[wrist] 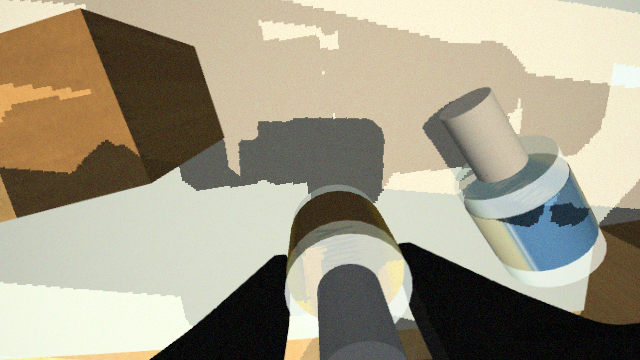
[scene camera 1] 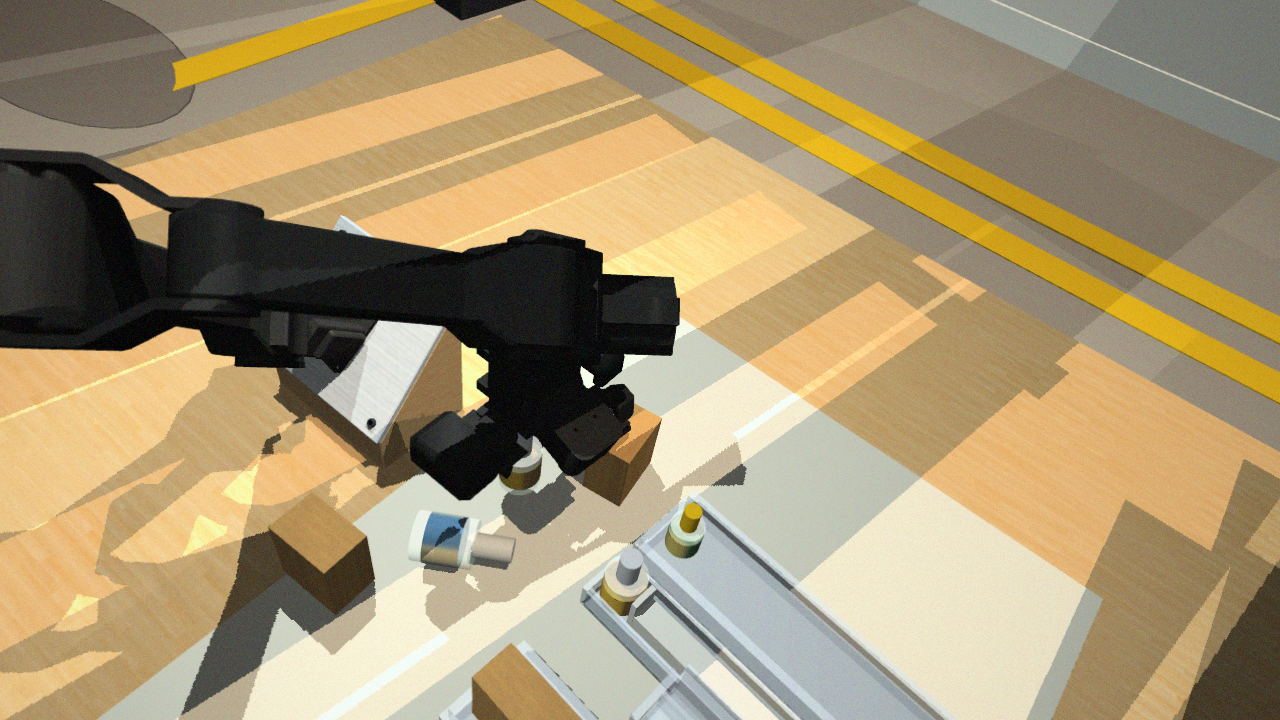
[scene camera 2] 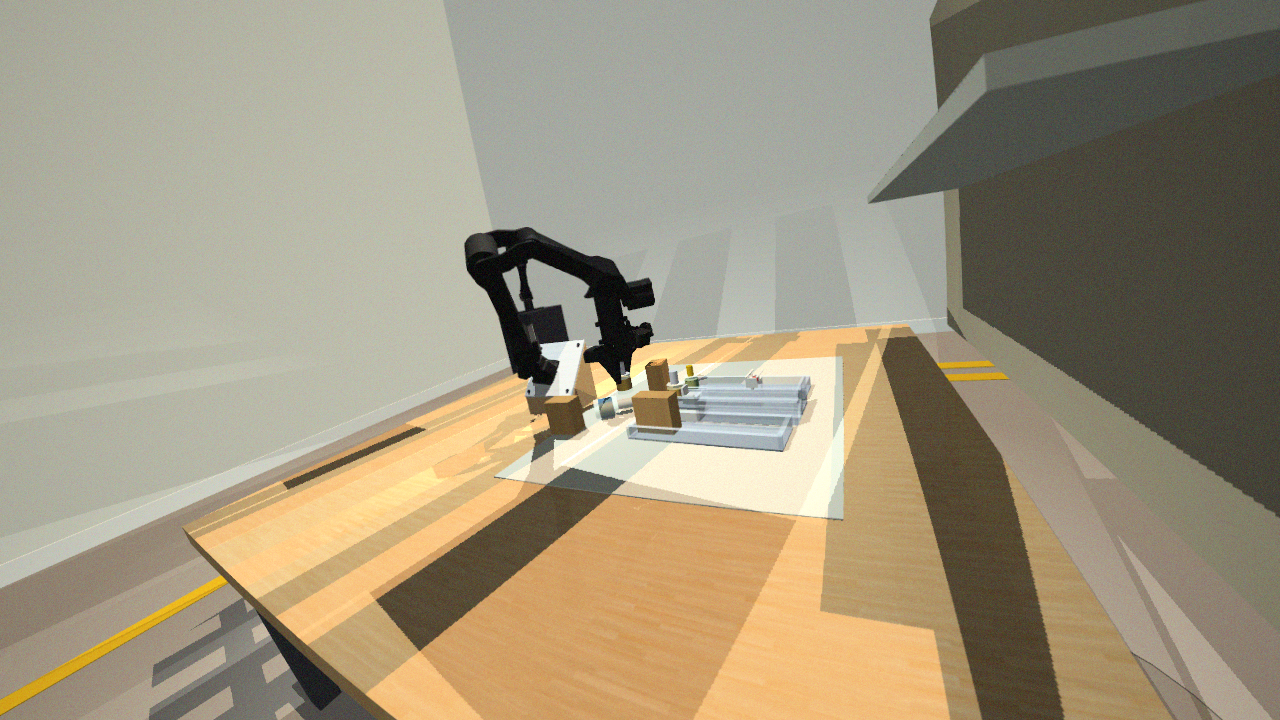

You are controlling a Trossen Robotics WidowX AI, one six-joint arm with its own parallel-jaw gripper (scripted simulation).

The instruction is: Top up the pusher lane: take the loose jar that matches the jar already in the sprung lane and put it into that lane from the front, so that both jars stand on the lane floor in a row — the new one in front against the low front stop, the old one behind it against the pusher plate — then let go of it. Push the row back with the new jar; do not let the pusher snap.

Labels:
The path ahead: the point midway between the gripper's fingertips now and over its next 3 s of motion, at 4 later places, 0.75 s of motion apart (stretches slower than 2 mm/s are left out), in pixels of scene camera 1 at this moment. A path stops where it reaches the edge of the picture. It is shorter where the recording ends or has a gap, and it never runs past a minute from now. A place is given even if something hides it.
My gripper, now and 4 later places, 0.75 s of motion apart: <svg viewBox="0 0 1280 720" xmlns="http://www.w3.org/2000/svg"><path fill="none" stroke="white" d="M520 460L537 420L596 522L594 537L598 540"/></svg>

